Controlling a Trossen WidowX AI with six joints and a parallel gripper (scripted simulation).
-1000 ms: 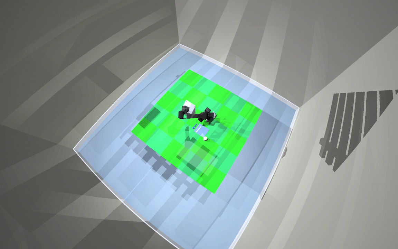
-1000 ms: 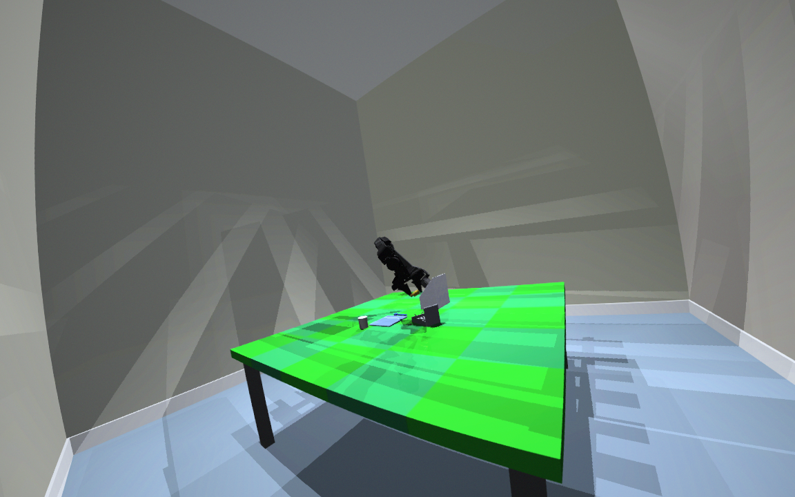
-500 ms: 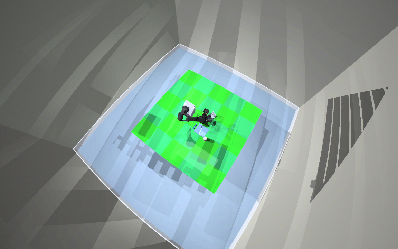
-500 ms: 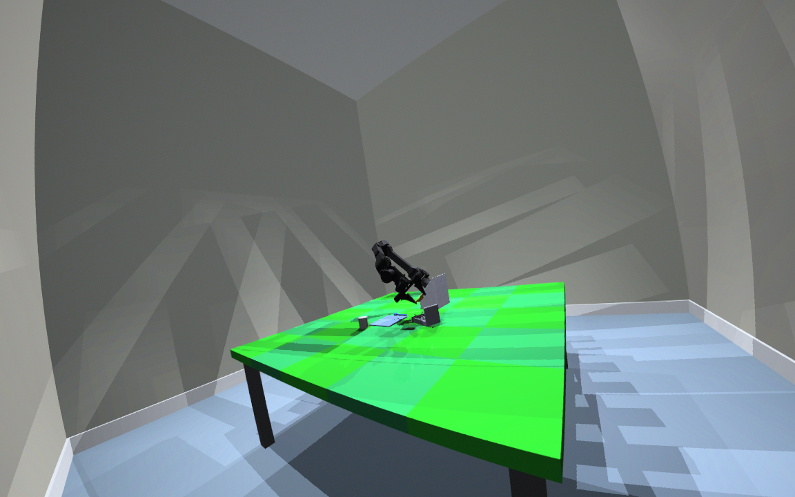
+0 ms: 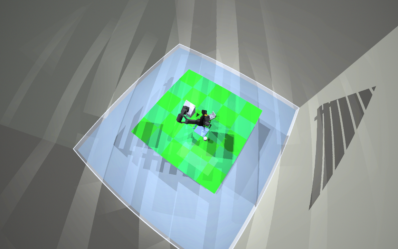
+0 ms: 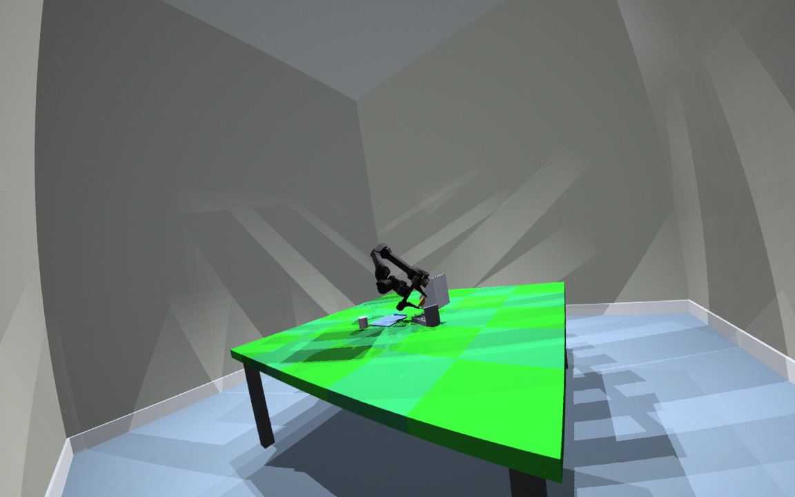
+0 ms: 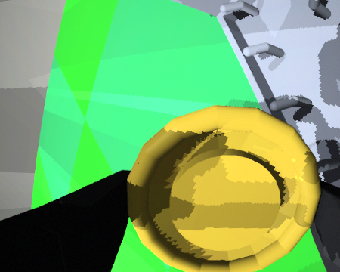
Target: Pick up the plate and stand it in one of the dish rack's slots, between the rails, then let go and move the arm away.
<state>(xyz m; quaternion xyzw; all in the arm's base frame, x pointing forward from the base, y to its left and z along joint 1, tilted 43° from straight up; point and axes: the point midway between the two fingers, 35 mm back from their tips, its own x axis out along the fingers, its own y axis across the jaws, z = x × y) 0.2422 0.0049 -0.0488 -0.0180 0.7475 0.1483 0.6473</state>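
Now: gripper tip 50 mm short of the grey dish rack, 50 mm above it and 20 mm to the right of it. The rest, counted from my gripper tip: blue mat: 180 mm to the right, 70 mm below, 50 mm ahead; then yellow plate: 10 mm to the right, 10 mm above; then white cup: 260 mm to the right, 150 mm ahead, 50 mm below.
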